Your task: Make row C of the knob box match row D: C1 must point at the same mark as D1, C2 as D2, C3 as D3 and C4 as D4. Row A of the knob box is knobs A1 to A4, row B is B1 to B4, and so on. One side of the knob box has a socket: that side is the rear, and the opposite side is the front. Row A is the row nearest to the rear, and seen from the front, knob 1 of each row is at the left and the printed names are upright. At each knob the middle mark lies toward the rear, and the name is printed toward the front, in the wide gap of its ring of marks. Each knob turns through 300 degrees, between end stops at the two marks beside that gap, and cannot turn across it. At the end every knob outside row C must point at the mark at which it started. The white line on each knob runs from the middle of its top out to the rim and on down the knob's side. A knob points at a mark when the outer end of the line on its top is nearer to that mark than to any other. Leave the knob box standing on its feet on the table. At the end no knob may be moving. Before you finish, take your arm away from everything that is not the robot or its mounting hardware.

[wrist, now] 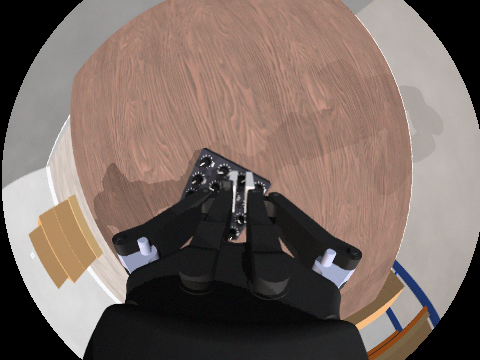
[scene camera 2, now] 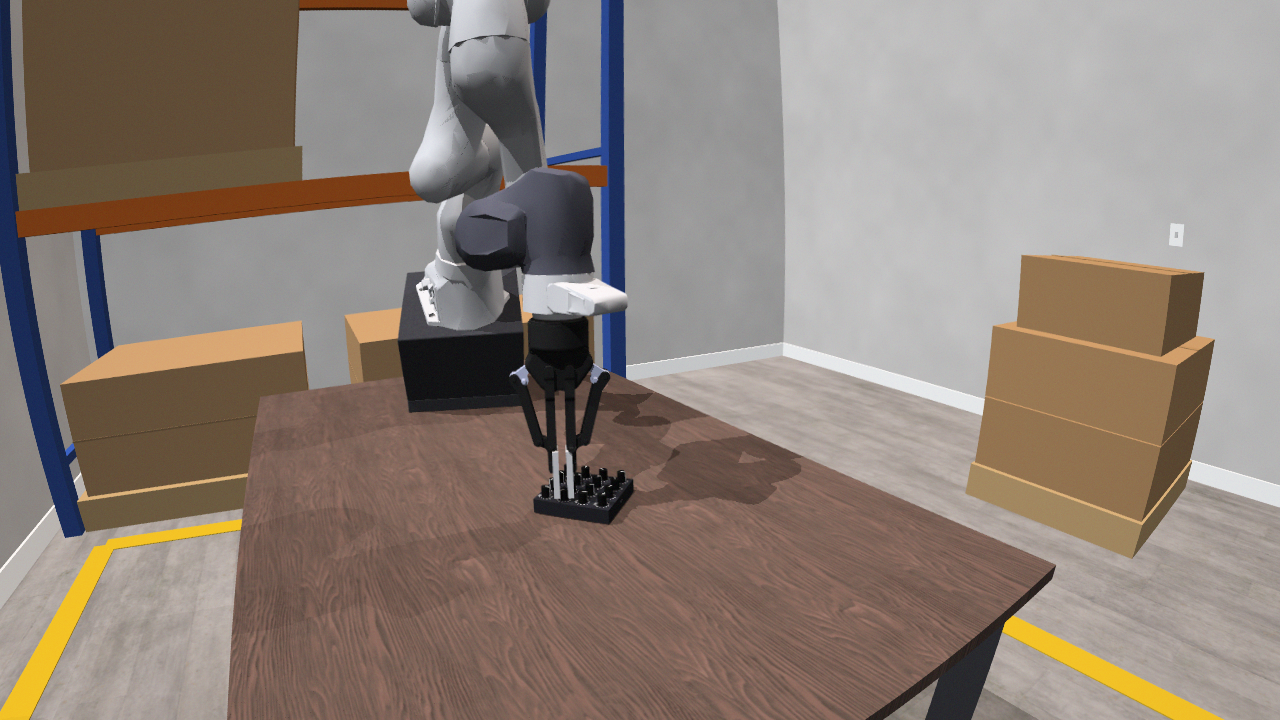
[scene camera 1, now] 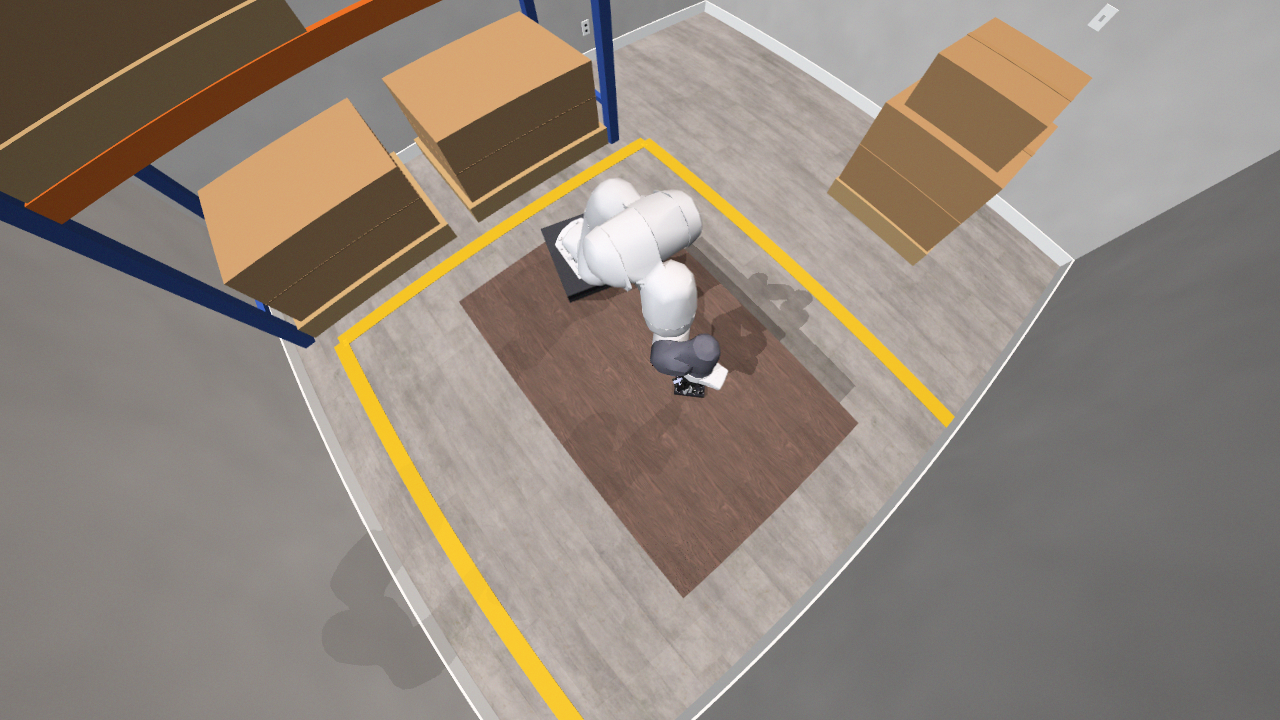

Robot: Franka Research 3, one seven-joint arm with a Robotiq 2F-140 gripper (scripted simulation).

Path:
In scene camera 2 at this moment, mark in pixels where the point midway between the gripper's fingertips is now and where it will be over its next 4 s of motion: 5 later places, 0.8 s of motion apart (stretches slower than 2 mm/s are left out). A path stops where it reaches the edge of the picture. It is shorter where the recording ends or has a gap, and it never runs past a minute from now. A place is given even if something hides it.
My gripper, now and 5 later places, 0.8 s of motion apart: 564, 494; 565, 492; 565, 468; 562, 465; 561, 463; 560, 460

